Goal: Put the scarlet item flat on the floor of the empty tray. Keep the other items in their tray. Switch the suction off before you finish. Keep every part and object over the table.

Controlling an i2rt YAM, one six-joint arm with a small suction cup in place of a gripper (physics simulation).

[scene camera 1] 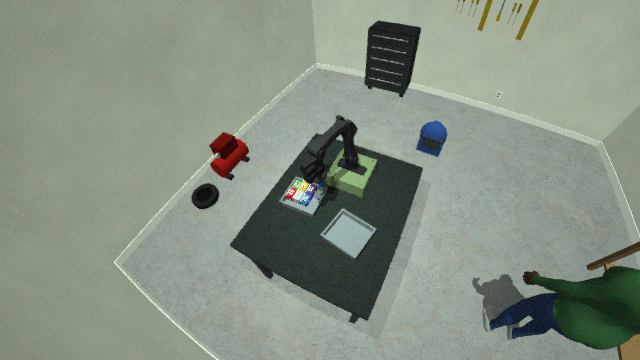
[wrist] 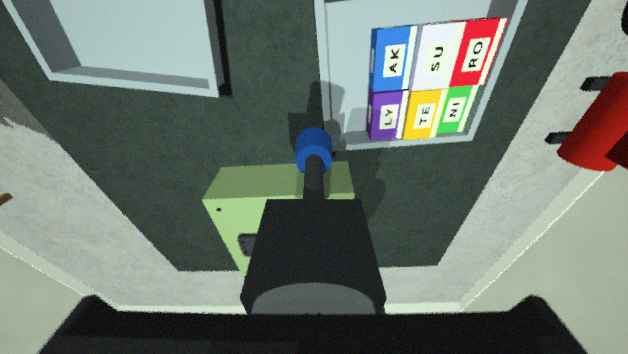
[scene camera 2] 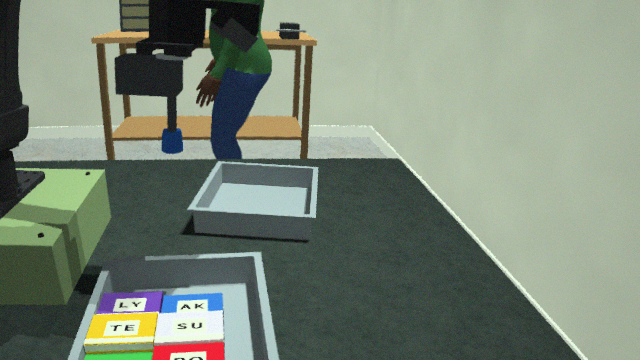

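Seen in the pictures: hand at its tool point: [scene camera 1: 320, 185] [wrist: 313, 144] [scene camera 2: 172, 149]; arm's base at its link origin: [scene camera 1: 352, 167] [scene camera 2: 0, 199].
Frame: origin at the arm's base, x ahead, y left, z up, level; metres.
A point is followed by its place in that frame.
Observation:
The scarlet item [scene camera 1: 290, 194] @[x 0.361, y -0.269, z -0.058 m] [scene camera 2: 212, 351] @[x 0.368, y -0.259, z -0.058 m] [wrist: 478, 55] @[x 0.343, y -0.277, z -0.058 m], labelled RO, lies in a grey tray [scene camera 1: 297, 208] @[x 0.429, y -0.166, z -0.055 m] [scene camera 2: 239, 300] @[x 0.390, y -0.113, z -0.100 m] [wrist: 350, 60] @[x 0.329, y -0.113, z -0.100 m]. With it lie blue AK [wrist: 382, 60] @[x 0.334, y -0.152, z -0.067 m], white SU [wrist: 425, 65] @[x 0.331, y -0.208, z -0.054 m], violet LY [wrist: 377, 117] @[x 0.255, y -0.158, z -0.060 m], yellow TE [wrist: 417, 130] @[x 0.236, y -0.225, z -0.052 m] and green NI [wrist: 465, 107] @[x 0.270, y -0.296, z -0.066 m]. RO adjoins SU and NI, near the tray wall. The empty tray [scene camera 1: 348, 234] @[x 0.412, y 0.188, z -0.100 m] [scene camera 2: 255, 200] @[x 0.407, y 0.221, z -0.100 m] [wrist: 135, 40] @[x 0.361, y 0.205, z -0.100 m] stands apart from it. My suction cup [scene camera 1: 321, 185] [scene camera 2: 172, 141] [wrist: 314, 145] is blue, bare and open. It hangs above the table near the full tray's base-side edge, with nothing on it.
The arm stands on a green block [scene camera 1: 342, 185] @[x 0.136, y -0.001, z -0.049 m] [scene camera 2: 82, 185] @[x 0.113, y 0.068, z -0.003 m] [wrist: 235, 185] @[x 0.131, y 0.092, z -0.039 m] beside the full tray, on a dark table [scene camera 1: 300, 260] @[x 0.693, y 0.026, z -0.103 m]. Off the table are a red compressor [scene camera 1: 230, 159] [wrist: 597, 120], a person [scene camera 1: 590, 305] [scene camera 2: 237, 105] and a wooden bench [scene camera 2: 125, 127].

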